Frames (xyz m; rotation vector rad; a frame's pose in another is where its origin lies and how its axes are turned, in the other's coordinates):
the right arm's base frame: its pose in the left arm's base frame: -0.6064 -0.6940 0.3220 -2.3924 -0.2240 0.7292
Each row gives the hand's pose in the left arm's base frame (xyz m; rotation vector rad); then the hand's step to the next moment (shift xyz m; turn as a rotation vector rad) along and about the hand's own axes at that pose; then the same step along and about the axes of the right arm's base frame.
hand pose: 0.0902 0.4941 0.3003 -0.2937 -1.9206 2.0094
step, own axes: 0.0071 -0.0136 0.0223 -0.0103 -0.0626 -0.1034
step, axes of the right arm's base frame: -0.0240 0.0047 -0.0117 0.0517 -0.1082 -0.0186
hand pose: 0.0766 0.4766 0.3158 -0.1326 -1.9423 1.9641
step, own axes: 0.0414 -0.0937 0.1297 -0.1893 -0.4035 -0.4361
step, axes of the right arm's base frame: -0.1349 0.0251 -0.0921 0.2882 -0.4850 -0.2656
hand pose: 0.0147 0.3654 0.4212 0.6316 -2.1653 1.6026
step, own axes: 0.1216 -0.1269 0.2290 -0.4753 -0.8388 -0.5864
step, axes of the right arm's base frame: -0.1635 0.1512 -0.1836 0.6114 -0.6924 -0.6482
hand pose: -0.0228 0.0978 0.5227 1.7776 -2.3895 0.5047
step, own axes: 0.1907 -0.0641 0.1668 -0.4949 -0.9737 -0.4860
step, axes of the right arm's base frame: -0.0236 0.2479 -0.0792 0.7481 -0.6102 -0.7051
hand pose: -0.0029 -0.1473 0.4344 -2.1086 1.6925 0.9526
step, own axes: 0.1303 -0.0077 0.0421 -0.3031 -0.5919 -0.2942
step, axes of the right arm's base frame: 0.0341 0.1281 0.0351 0.4548 -0.3732 -0.4274
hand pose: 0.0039 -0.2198 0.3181 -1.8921 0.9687 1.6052
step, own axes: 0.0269 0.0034 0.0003 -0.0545 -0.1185 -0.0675
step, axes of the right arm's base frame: 0.0083 0.0219 0.0137 0.0954 -0.0661 -0.0900
